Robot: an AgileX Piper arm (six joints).
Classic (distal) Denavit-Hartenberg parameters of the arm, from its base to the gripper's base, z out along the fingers. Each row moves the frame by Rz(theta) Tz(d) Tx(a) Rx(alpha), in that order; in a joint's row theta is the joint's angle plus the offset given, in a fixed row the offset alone. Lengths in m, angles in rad.
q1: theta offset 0  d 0.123  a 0  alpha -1.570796
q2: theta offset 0.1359  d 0  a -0.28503  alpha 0
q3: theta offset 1.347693  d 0  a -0.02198  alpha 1.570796
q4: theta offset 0  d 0.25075  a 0  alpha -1.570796
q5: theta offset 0  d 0  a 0  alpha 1.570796
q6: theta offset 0  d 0.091  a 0  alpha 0
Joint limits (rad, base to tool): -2.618..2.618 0..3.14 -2.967..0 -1.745..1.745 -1.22..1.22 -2.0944..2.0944
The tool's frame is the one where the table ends.
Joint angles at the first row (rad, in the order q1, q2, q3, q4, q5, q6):
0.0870 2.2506 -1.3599 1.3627 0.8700 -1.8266
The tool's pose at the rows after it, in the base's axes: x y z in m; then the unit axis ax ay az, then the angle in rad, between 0 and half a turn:
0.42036, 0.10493, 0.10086, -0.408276, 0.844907, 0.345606, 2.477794
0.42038, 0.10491, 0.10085, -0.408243, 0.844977, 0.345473, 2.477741
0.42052, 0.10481, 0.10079, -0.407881, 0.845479, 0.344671, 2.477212
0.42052, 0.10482, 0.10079, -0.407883, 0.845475, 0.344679, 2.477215
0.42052, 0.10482, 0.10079, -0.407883, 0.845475, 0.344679, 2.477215
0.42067, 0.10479, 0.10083, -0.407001, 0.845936, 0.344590, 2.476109
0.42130, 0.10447, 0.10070, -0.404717, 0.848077, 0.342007, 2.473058
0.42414, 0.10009, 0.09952, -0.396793, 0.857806, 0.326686, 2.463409
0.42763, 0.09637, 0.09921, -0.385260, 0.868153, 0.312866, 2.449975
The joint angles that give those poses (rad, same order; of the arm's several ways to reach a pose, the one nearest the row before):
0.0870 2.2506 -1.3599 1.3628 0.8691 -1.8267
0.0870 2.2506 -1.3599 1.3627 0.8689 -1.8267
0.0870 2.2506 -1.3599 1.3631 0.8669 -1.8266
0.0870 2.2506 -1.3599 1.3631 0.8669 -1.8266
0.0870 2.2506 -1.3599 1.3631 0.8669 -1.8266
0.0870 2.2506 -1.3599 1.3650 0.8658 -1.8267
0.0870 2.2506 -1.3599 1.3686 0.8584 -1.8266
0.0808 2.2506 -1.3599 1.3725 0.8250 -1.8267
0.0761 2.2506 -1.3621 1.3842 0.7908 -1.8241

